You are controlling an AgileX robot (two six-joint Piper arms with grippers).
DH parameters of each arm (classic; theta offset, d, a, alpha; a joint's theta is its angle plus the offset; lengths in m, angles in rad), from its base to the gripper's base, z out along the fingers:
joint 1: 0 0.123 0 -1.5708
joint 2: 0.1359 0 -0.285 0
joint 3: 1.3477 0 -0.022 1.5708
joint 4: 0 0.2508 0 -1.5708
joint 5: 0 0 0.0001 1.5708
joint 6: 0 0.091 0 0
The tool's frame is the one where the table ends.
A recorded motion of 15 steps. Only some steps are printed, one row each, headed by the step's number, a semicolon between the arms.
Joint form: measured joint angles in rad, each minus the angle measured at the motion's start. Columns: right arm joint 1, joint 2, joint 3, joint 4, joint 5, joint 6; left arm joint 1, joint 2, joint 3, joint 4, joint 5, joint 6.
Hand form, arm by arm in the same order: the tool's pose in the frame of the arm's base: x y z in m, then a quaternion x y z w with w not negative. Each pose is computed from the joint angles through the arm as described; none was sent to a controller.
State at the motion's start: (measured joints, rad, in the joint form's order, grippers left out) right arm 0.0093 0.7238 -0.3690 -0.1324 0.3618 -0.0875; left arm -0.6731 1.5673 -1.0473 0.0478 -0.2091 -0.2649
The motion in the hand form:
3: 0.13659 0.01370 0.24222 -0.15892 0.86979 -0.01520 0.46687; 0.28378 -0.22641 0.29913 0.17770 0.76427 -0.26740 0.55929
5: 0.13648 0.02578 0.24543 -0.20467 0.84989 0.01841 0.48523; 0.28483 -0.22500 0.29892 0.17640 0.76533 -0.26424 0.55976
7: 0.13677 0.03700 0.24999 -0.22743 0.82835 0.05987 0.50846; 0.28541 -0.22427 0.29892 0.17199 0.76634 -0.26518 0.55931
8: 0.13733 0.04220 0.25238 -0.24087 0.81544 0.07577 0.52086; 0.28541 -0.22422 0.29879 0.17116 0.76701 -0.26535 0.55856
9: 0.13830 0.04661 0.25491 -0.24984 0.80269 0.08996 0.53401; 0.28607 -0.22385 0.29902 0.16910 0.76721 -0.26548 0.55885
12: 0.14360 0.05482 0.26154 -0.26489 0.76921 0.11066 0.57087; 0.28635 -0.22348 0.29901 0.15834 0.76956 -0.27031 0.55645
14: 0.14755 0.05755 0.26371 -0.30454 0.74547 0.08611 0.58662; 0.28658 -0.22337 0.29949 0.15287 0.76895 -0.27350 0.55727
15: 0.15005 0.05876 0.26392 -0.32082 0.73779 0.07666 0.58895; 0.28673 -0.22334 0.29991 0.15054 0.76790 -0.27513 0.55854
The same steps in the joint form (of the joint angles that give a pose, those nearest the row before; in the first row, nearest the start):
3: 0.0321 0.0039 0.0000 0.3988 -0.0208 -0.4378; 0.0000 0.0000 0.0000 -0.0413 0.0098 0.0413
5: 0.0680 0.0039 0.0000 0.6590 -0.0249 -0.7178; 0.0042 0.0000 0.0000 -0.0544 0.0121 0.0565
7: 0.0998 0.0079 0.0000 0.9436 -0.0249 -0.9795; 0.0063 0.0000 0.0000 -0.0643 0.0122 0.0583
8: 0.1170 0.0131 0.0000 1.0836 -0.0249 -1.1185; 0.0063 0.0000 0.0000 -0.0666 0.0137 0.0586
9: 0.1311 0.0199 0.0000 1.2251 -0.0249 -1.2559; 0.0080 0.0007 -0.0015 -0.0713 0.0137 0.0603
12: 0.1588 0.0489 -0.0016 1.6032 -0.0249 -1.6370; 0.0080 0.0007 -0.0015 -0.0979 0.0137 0.0624
14: 0.1710 0.0705 -0.0068 1.7354 -0.0249 -1.8686; 0.0080 0.0007 -0.0015 -0.1095 0.0081 0.0625
15: 0.1740 0.0855 -0.0114 1.7710 -0.0211 -1.9451; 0.0080 0.0007 -0.0015 -0.1138 0.0033 0.0623

